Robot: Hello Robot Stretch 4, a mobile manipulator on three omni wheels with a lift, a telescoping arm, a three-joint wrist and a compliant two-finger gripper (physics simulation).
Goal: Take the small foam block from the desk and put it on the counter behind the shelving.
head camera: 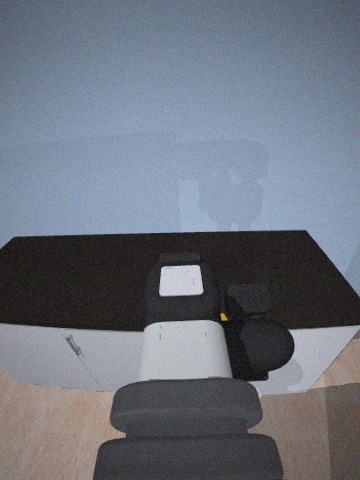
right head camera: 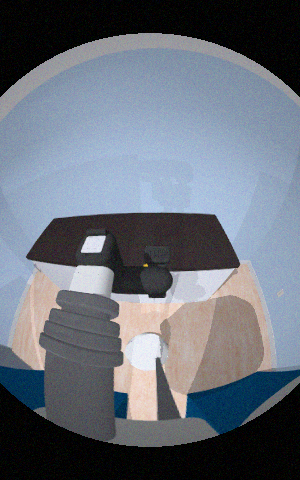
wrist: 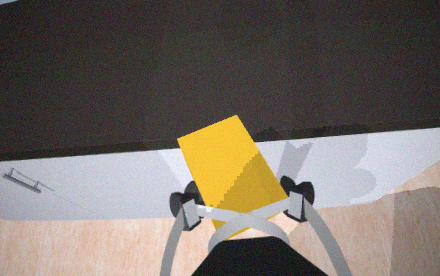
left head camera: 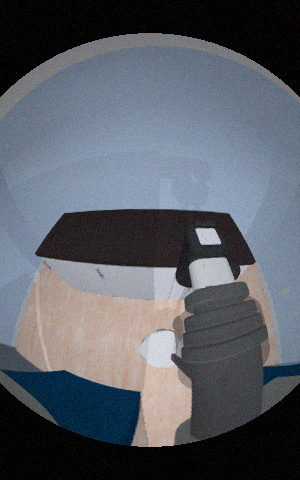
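Seen in the pictures: gripper, fingertip midpoint: [wrist: 240,194]; robot's base, origin of the base link: [right head camera: 147,350] [left head camera: 160,347].
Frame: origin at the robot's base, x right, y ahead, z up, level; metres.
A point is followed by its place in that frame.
Note:
The yellow foam block [wrist: 227,167] {x 0.082, y 0.379, z 1.071 m} is held between the two fingertips of my gripper [wrist: 240,194] {x 0.090, y 0.368, z 1.026 m} in the wrist view, turned at a slant. Small bits of the block [head camera: 223,317] {x 0.094, y 0.419, z 1.067 m} [right head camera: 145,265] {x 0.050, y 0.409, z 1.069 m} show beside the dark wrist in the head and right head views. In the left head view the block is hidden behind the arm. The counter [head camera: 90,280] {x -0.413, y 0.763, z 0.883 m} [left head camera: 120,235] {x -0.307, y 0.771, z 0.883 m} [right head camera: 190,240] {x 0.360, y 0.730, z 0.882 m} [wrist: 125,75] {x -0.119, y 0.695, z 0.882 m} has a dark top and white cabinet fronts. In the wrist view the block's far end overlaps the counter's front edge; its height over the top is hard to tell.
A blue wall [head camera: 100,190] {x -0.417, y 1.159, z 1.146 m} [left head camera: 110,125] {x -0.359, y 1.156, z 1.648 m} [right head camera: 100,125] {x -0.263, y 1.151, z 1.690 m} stands behind the counter. The cabinet front has a handle [wrist: 22,180] [head camera: 74,345]. Blue shelving [left head camera: 95,405] {x -0.480, y -0.546, z 0.523 m} [right head camera: 225,405] shows low in both side head views. Pale wood floor [left head camera: 100,330] {x -0.686, y 0.155, z -0.027 m} lies before the counter.

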